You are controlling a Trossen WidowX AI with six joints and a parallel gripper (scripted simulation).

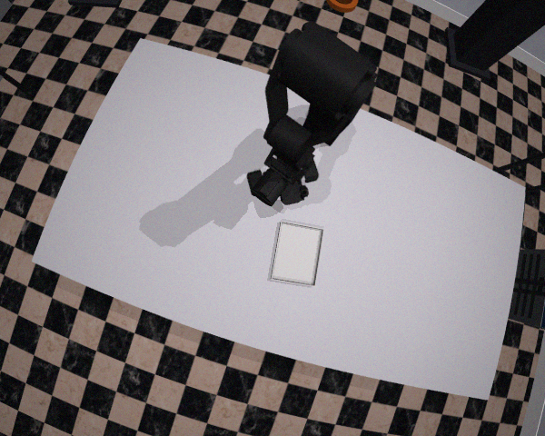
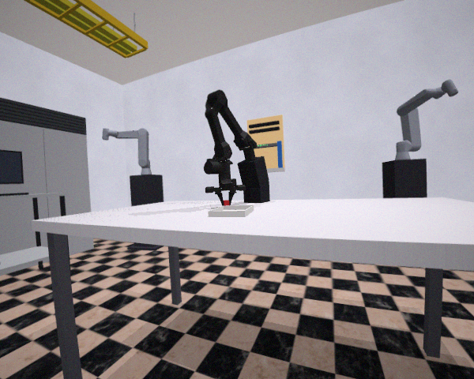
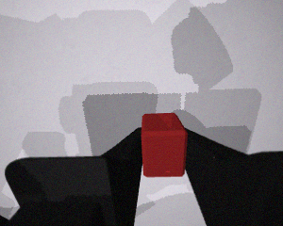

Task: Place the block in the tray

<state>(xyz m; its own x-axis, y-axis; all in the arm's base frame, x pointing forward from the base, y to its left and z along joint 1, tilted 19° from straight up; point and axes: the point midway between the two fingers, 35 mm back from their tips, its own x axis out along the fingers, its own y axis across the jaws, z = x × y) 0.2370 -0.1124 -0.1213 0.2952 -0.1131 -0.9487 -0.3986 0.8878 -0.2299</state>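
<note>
Now: hand 200 mm short of the white tray, 80 mm to the right of it and 30 mm above it. Also, from my hand: red block 20 mm below.
</note>
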